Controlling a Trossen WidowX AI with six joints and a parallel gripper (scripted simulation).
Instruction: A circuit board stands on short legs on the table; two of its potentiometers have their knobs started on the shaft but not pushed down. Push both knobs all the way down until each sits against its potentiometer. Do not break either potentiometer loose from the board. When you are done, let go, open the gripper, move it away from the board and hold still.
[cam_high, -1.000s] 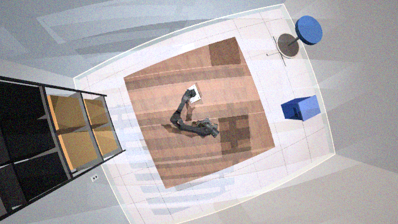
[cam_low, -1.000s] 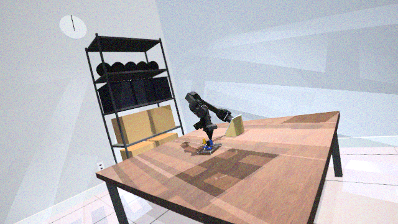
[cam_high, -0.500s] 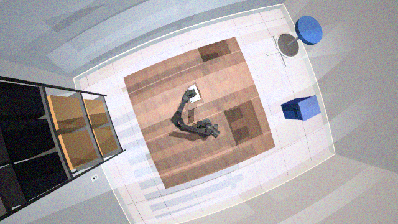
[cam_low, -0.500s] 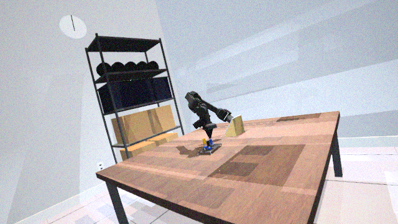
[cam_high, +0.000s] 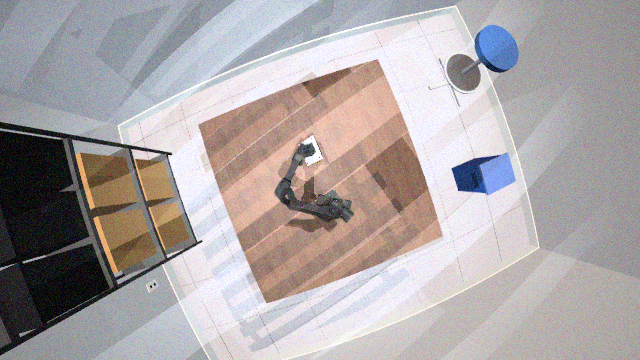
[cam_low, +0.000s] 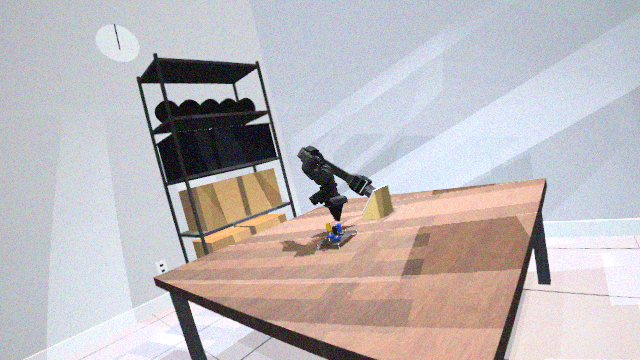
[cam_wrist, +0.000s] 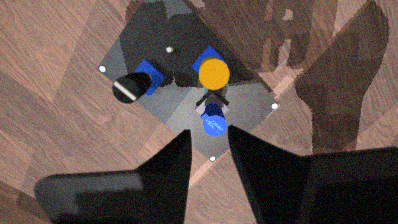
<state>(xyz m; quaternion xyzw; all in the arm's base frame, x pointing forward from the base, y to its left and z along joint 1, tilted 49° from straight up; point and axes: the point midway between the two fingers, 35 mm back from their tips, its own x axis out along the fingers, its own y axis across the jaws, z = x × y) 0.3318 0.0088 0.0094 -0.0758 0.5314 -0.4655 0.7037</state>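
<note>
My gripper tip is 3 cm above the blue knob. Round my gripper tip: blue potentiometer (6 cm ahead, 3 cm below, 2 cm to the left).
</note>
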